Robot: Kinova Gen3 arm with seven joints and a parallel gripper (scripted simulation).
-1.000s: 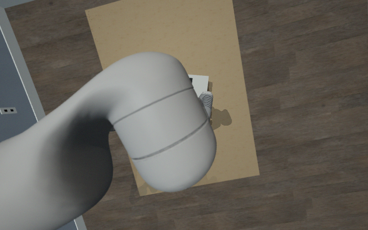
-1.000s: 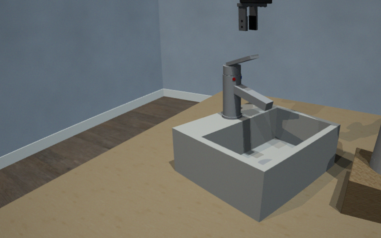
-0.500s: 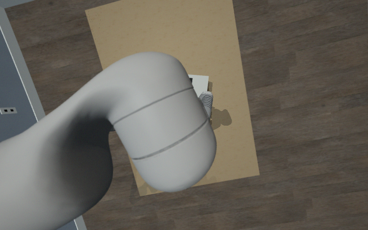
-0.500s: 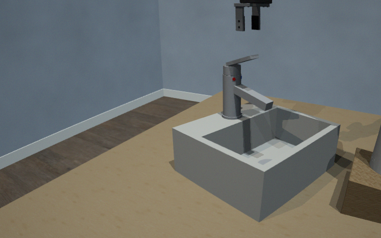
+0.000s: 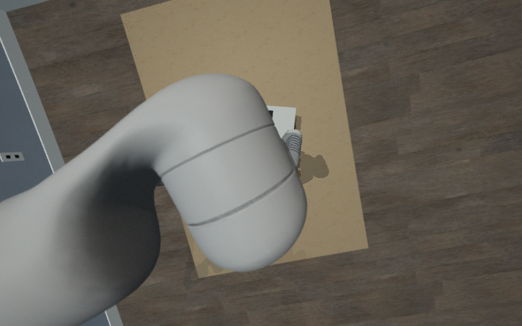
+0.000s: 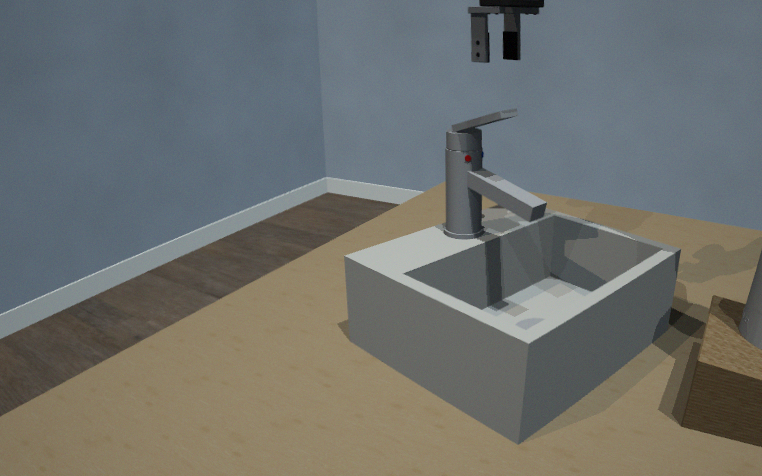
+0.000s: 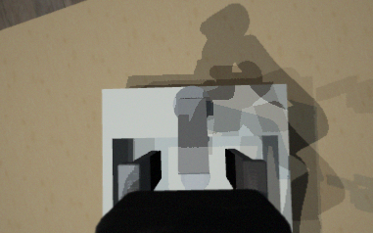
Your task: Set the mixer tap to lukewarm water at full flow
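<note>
Right now my hand is 90 mm above the flat lever, 20 mm short of it and 10 mm to the left of it. The rest, counted from my hand: grey square sink: 340 mm below, 60 mm behind, 20 mm to the left; grey mixer tap: 140 mm below, 30 mm ahead, 10 mm to the right.
</note>
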